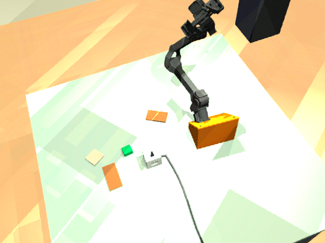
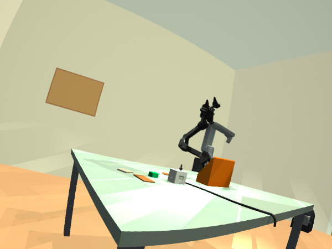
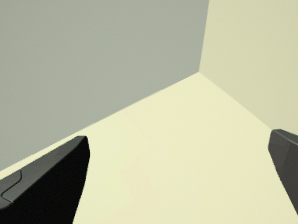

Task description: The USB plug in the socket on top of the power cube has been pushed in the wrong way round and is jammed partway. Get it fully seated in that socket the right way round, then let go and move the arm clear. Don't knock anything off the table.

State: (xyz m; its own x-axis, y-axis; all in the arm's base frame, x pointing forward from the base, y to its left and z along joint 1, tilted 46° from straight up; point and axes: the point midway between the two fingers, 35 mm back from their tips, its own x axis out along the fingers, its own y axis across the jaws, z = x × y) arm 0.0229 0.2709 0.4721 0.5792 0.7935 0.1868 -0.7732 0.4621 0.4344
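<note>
The black USB plug lies 310 mm ahead of my gripper tip, 220 mm to the left of it and 550 mm below it. From my gripper tip the other things lie so: orange card (530 mm ahead, 210 mm to the left, 640 mm below); green block (420 mm ahead, 110 mm to the left, 630 mm below); pale card (580 mm ahead, 70 mm to the left, 640 mm below).
</note>
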